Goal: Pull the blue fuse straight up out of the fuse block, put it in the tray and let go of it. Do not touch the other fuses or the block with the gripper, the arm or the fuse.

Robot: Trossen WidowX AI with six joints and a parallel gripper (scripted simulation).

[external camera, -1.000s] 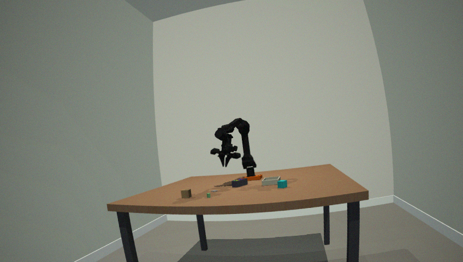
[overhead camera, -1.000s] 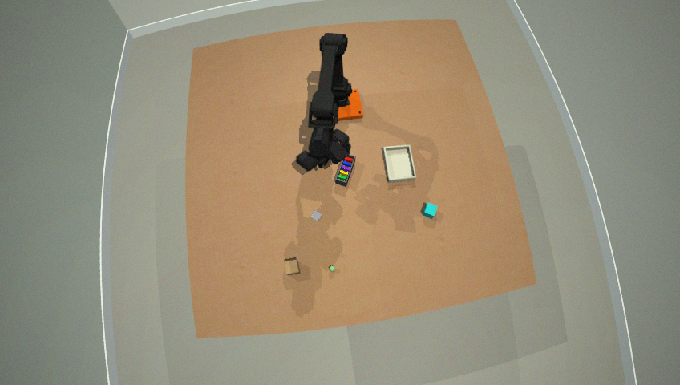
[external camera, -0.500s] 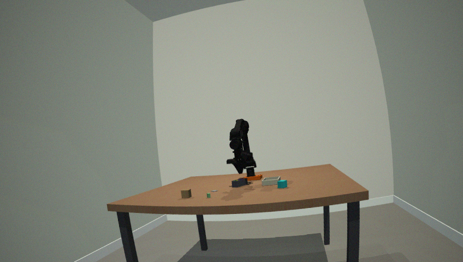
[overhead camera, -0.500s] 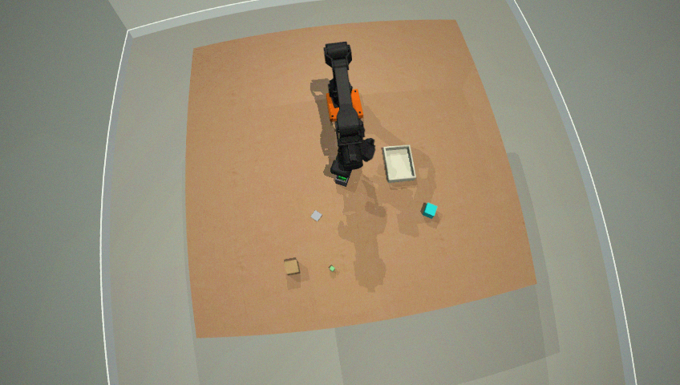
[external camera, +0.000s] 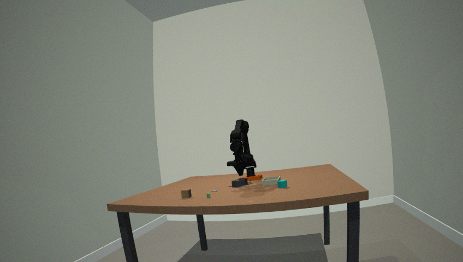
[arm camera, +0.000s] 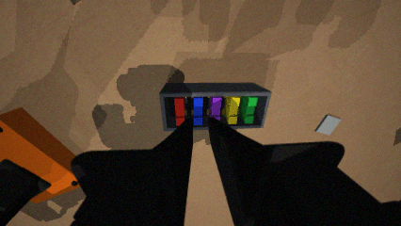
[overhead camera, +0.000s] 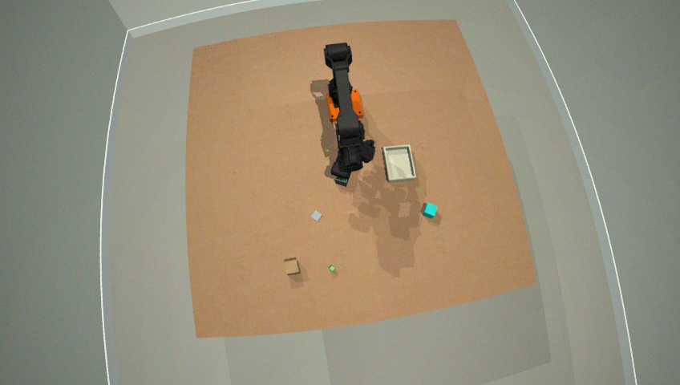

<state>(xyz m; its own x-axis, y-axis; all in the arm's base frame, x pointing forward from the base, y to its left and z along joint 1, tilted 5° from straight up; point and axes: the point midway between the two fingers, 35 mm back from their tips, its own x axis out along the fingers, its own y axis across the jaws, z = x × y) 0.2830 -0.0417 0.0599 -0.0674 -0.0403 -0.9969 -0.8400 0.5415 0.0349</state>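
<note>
My gripper tip is now 40 mm above the blue fuse. Round my gripper tip: red fuse (20 mm behind, 10 mm to the left, 40 mm below); yellow fuse (30 mm ahead, 20 mm to the right, 40 mm below); purple fuse (10 mm ahead, 10 mm to the right, 40 mm below).
</note>
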